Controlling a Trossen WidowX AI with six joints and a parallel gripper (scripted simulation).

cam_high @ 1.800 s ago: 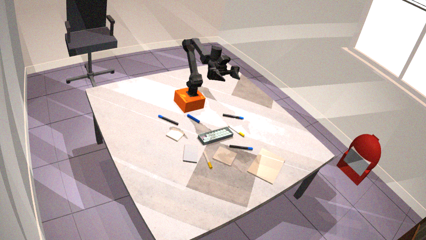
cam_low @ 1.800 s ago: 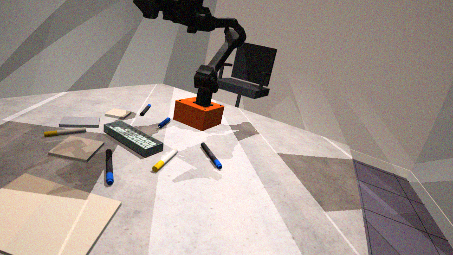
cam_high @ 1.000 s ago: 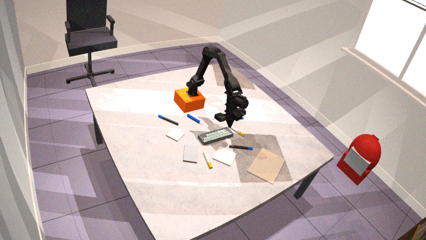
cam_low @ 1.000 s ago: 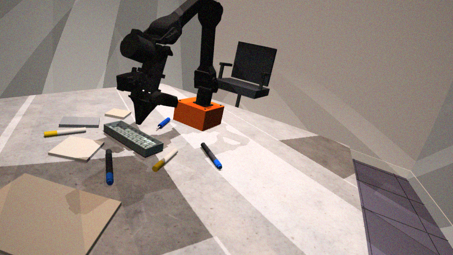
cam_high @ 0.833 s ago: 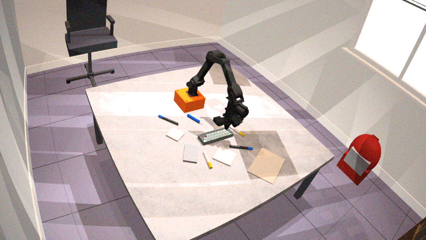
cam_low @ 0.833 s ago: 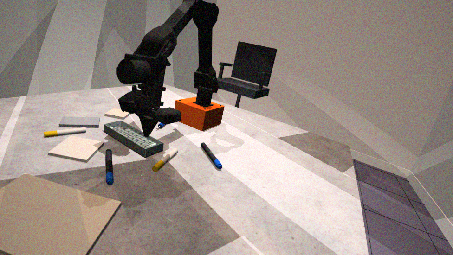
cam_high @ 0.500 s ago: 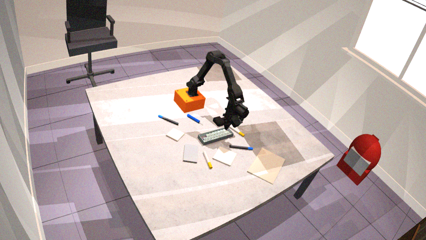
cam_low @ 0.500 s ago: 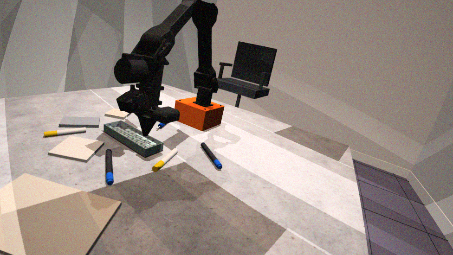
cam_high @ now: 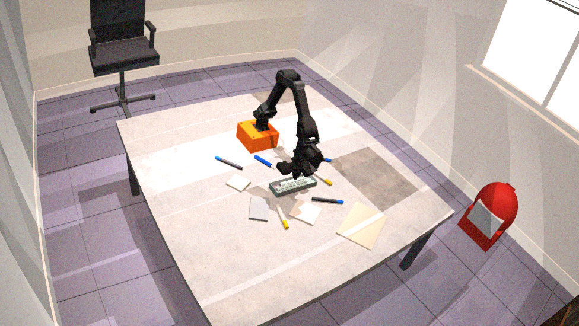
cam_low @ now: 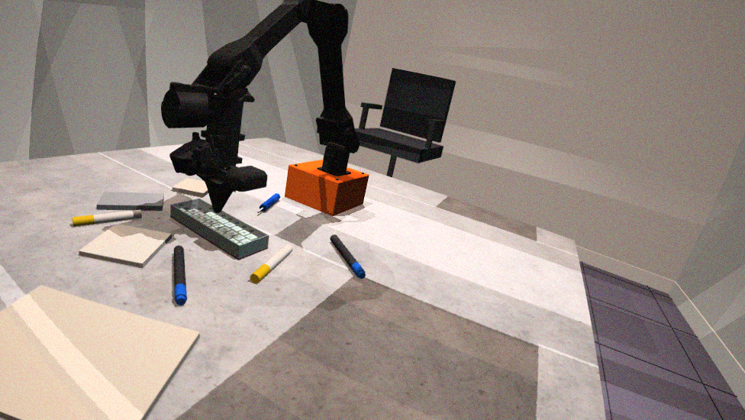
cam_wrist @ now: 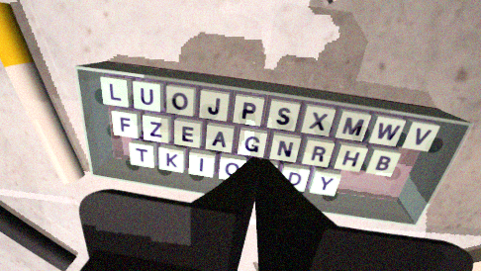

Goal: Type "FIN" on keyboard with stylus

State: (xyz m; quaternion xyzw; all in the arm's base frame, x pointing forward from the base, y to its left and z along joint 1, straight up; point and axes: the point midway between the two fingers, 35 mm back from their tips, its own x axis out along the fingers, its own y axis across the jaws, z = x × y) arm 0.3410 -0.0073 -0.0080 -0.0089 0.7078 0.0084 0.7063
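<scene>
My gripper tip is now 20 mm to the left of the N key and 30 mm above it. Round my gripper tip: blue stylus 160 mm behind, 40 mm to the right, 30 mm below; then stylus tip 130 mm behind, 20 mm to the right, 30 mm below.
</scene>
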